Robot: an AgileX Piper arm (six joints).
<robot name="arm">
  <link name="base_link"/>
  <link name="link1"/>
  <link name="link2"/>
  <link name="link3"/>
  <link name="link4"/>
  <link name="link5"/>
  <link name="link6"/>
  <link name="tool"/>
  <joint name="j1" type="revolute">
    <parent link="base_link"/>
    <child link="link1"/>
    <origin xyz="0 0 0.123" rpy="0 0 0"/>
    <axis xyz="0 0 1"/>
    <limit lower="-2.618" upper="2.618"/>
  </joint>
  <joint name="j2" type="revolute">
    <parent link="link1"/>
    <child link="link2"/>
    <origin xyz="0 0 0" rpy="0 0 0"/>
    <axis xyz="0 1 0"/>
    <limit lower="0" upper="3.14"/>
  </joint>
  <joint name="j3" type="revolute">
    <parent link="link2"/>
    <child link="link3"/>
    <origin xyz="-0.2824 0 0.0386" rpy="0 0 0"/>
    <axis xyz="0 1 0"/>
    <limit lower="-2.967" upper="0"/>
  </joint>
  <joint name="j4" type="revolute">
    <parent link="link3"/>
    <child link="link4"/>
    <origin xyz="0.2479 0 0.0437" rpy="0 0 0"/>
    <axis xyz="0.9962 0 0.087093"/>
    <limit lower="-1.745" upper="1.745"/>
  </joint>
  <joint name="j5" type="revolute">
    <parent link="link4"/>
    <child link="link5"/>
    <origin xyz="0 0 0" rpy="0 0 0"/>
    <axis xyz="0 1 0"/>
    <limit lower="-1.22" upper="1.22"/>
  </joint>
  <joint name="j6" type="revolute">
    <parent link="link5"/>
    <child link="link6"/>
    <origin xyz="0.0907 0 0.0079" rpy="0 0 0"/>
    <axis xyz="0.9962 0 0.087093"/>
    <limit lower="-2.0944" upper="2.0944"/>
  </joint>
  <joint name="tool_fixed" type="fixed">
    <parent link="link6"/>
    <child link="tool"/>
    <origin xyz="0 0 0" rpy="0 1.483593 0"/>
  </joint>
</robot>
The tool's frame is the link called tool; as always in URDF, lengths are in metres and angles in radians.
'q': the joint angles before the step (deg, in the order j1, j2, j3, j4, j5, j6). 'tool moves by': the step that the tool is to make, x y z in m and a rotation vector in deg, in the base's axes. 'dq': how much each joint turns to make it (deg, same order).
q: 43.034 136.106 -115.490 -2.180 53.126 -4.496
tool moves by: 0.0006 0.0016 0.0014 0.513 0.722 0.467
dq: -0.095 0.412 -1.150 1.276 0.895 -0.988
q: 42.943 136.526 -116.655 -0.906 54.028 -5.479
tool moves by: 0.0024 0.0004 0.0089 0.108 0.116 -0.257
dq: -0.170 0.194 -2.426 0.164 2.244 0.018
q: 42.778 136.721 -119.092 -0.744 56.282 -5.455
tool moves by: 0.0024 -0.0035 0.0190 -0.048 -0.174 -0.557
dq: -0.435 -0.801 -2.795 -0.188 3.502 0.114
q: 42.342 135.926 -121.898 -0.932 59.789 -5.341
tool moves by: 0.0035 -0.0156 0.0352 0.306 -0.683 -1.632
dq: -1.528 -3.056 -2.131 -0.236 4.474 0.052
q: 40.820 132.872 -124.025 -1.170 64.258 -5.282
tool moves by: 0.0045 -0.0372 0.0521 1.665 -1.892 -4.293
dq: -3.636 -6.381 0.180 -0.143 3.696 0.630
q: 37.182 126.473 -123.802 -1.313 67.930 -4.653
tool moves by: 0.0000 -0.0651 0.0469 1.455 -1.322 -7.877
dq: -6.595 -9.469 5.853 -0.117 1.739 1.365
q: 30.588 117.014 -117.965 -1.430 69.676 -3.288
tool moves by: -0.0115 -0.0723 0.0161 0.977 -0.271 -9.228
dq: -7.980 -10.442 12.742 0.093 -2.947 1.484
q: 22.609 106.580 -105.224 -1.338 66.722 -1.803
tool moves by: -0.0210 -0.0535 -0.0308 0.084 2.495 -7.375
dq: -6.518 -7.915 17.710 0.423 -7.452 1.105
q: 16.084 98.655 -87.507 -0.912 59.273 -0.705
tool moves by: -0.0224 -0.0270 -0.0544 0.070 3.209 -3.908
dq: -3.477 -3.365 16.423 0.702 -9.964 0.405
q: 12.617 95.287 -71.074 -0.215 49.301 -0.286
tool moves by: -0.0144 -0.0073 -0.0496 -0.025 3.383 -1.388
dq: -0.827 1.251 9.981 0.663 -7.920 0.285
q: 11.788 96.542 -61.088 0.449 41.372 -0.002
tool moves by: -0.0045 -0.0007 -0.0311 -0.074 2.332 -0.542
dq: -0.025 2.802 4.027 0.437 -4.533 0.241
